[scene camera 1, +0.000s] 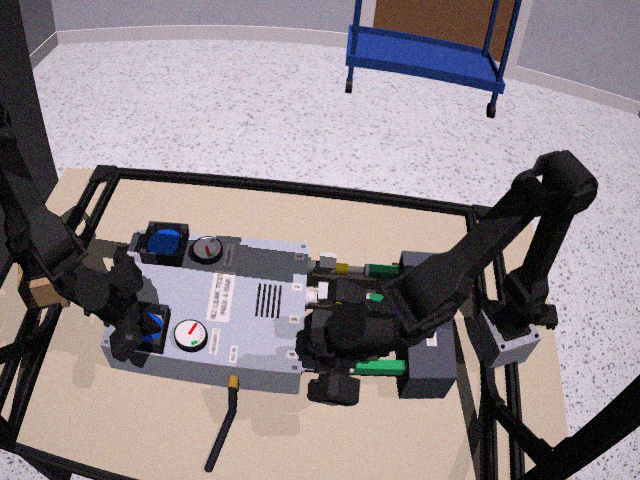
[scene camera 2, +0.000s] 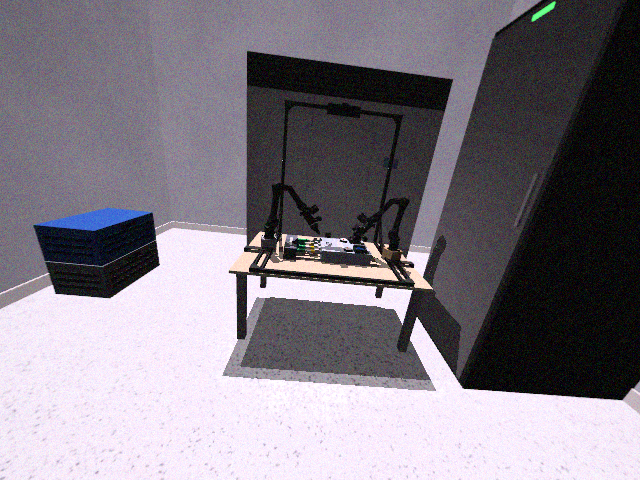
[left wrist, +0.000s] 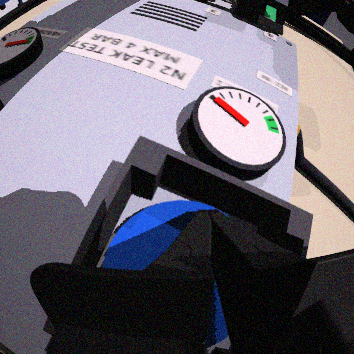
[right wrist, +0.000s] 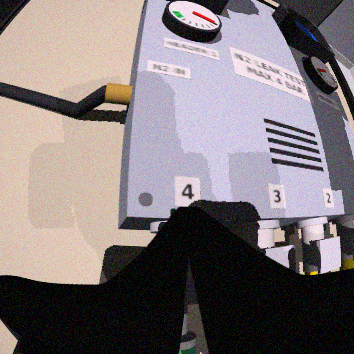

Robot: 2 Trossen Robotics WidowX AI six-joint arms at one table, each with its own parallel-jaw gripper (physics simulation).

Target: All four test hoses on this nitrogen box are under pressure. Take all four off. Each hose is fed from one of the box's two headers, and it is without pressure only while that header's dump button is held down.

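Where they show: left gripper, fingertip midpoint: (scene camera 1: 159,330) (left wrist: 206,218); right gripper, fingertip midpoint: (scene camera 1: 305,352) (scene camera 2: 319,234) (left wrist: 290,14) (right wrist: 186,216); left arm's base, link origin: (scene camera 2: 392,249); right arm's base, link origin: (scene camera 1: 512,324) (scene camera 2: 268,237).
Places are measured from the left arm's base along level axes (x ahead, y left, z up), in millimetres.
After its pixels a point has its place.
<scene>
The grey nitrogen box (scene camera 1: 237,305) @(x 390, y -192, z -4 mm) (left wrist: 88,105) @(x 309, y -148, z -4 mm) (right wrist: 218,116) @(x 404, y -265, z -4 mm) (scene camera 2: 337,248) @(x 425, y -107, z -4 mm) lies on the table. My left gripper (scene camera 1: 146,330) @(x 242, y -213, z 5 mm) (left wrist: 206,218) @(x 242, y -213, z 5 mm) is shut, and its tips rest on the near blue dump button (scene camera 1: 154,323) (left wrist: 147,228) @(x 237, y -187, z 2 mm). The far blue button (scene camera 1: 165,240) @(x 292, y -22, z 12 mm) is free. The near gauge (scene camera 1: 190,334) @(x 294, y -239, z 12 mm) (left wrist: 240,131) @(x 287, y -234, z 11 mm) (right wrist: 191,15) @(x 298, y -242, z 11 mm) shows its red needle away from the green mark. My right gripper (scene camera 1: 306,351) @(x 459, y -330, z 28 mm) (right wrist: 186,216) @(x 459, y -330, z 28 mm) is shut, with its tips at port 4 (right wrist: 187,191) @(x 446, y -311, z -3 mm). Green-ended hoses (scene camera 1: 383,270) @(x 669, y -182, z -19 mm) (scene camera 1: 380,367) @(x 578, y -373, z -19 mm) run to the box; the others are mostly hidden under my right arm.
A grey dock block (scene camera 1: 428,367) @(x 648, y -411, z -4 mm) holds the hose ends on the right. A black feed hose (scene camera 1: 223,429) @(x 300, y -388, z -70 mm) (right wrist: 46,100) @(x 309, y -382, z -71 mm) with a brass fitting (scene camera 1: 232,381) @(x 341, y -318, z -35 mm) leaves the box's front. A black frame rail (scene camera 1: 294,187) @(x 604, y 126, z -64 mm) rims the table. A blue cart (scene camera 1: 423,52) stands behind.
</scene>
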